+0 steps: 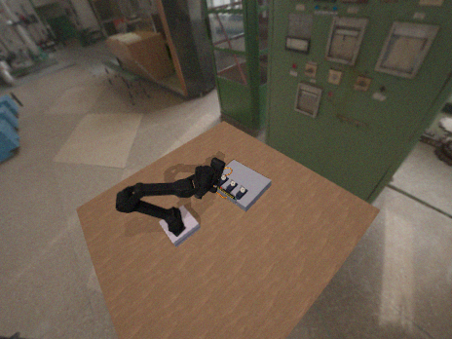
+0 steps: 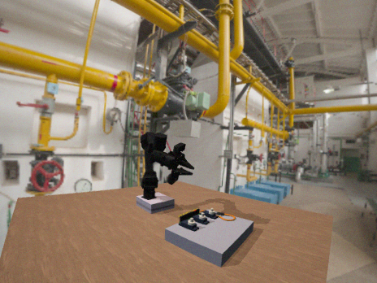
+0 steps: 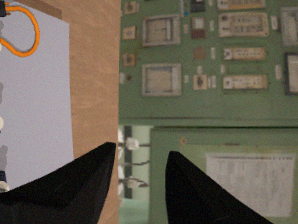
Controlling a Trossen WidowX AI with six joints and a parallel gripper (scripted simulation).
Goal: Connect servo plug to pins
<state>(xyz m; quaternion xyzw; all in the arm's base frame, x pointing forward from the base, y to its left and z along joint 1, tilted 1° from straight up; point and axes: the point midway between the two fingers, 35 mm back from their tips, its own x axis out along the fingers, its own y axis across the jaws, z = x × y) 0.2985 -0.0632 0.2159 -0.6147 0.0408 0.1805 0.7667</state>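
My gripper tip is now 180 mm above the red band, 40 mm to the right of it and 10 mm past it. Also, from my gripper tip: grey holder (230 mm below, 150 mm ahead).
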